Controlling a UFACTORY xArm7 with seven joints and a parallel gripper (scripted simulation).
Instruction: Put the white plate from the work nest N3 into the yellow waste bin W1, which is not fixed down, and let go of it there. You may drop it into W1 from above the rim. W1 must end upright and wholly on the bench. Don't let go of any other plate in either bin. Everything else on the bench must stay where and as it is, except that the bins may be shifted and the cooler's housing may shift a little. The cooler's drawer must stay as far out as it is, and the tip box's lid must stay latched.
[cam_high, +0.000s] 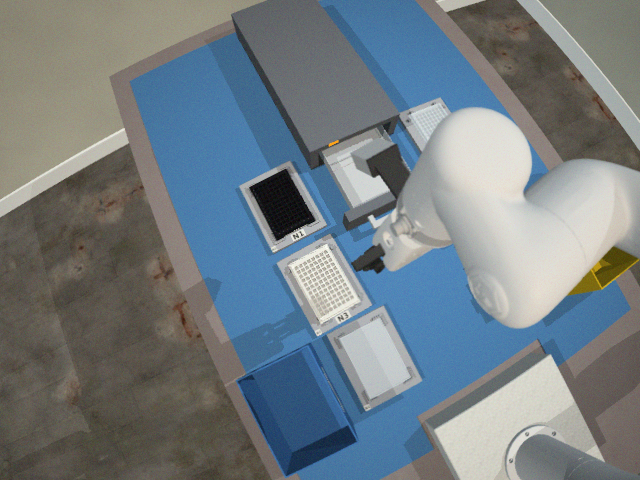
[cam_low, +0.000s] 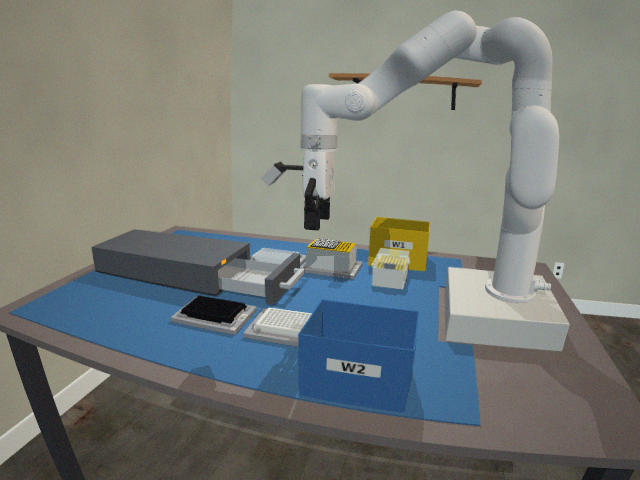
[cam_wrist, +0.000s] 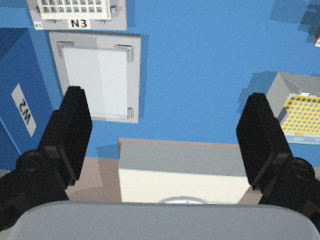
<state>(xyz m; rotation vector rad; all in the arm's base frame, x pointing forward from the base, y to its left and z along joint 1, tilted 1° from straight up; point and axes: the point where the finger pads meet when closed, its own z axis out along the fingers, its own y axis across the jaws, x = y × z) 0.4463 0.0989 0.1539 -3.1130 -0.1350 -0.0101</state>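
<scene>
Now: hand 2 cm short of the white plate, 11 cm to the right of it and 20 cm above it. Round my hand: drawer: 22 cm ahead, 7 cm to the right, 19 cm below; nest N3: 2 cm ahead, 11 cm to the left, 21 cm below; black plate: 20 cm ahead, 12 cm to the left, 20 cm below.
</scene>
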